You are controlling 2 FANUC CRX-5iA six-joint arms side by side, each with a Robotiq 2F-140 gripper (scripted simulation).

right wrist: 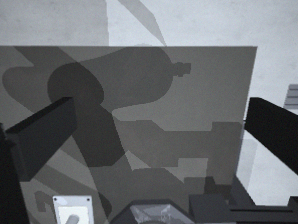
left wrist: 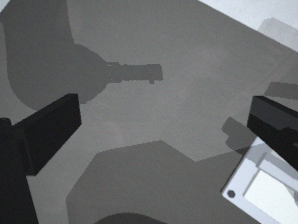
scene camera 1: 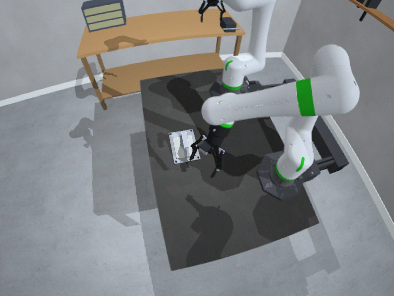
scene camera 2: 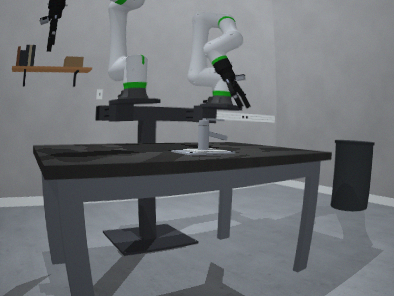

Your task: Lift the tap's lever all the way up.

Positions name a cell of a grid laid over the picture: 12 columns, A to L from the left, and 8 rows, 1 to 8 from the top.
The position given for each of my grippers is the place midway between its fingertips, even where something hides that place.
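The left wrist camera gives me my left gripper (left wrist: G4), and in the right wrist camera there's my right gripper (right wrist: G5).
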